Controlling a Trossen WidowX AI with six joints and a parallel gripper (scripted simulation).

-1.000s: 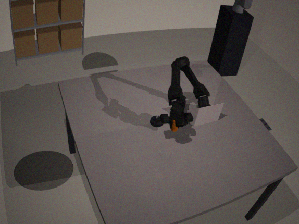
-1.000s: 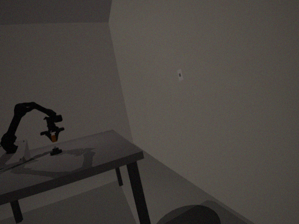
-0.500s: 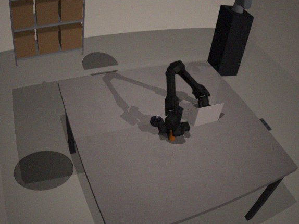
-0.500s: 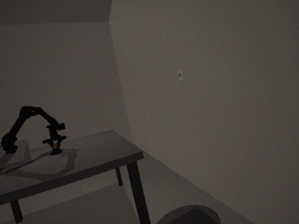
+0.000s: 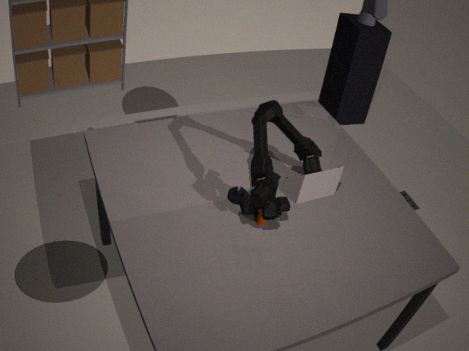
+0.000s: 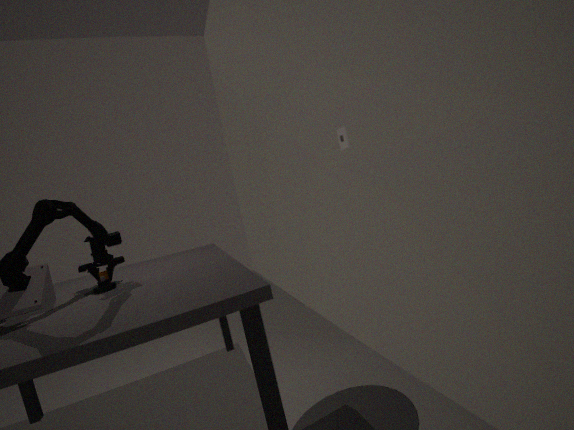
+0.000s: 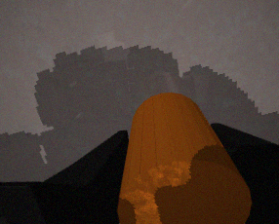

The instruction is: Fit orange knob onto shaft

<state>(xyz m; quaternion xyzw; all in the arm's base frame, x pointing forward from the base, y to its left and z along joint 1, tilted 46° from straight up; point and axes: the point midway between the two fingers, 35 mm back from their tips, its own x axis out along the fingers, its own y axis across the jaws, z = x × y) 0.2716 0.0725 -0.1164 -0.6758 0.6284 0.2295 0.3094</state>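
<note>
Right now my gripper tip is 3 cm below the orange knob. Round my gripper tip: round black pedestal: 5 cm ahead, 15 cm to the right, 2 cm above.
</note>
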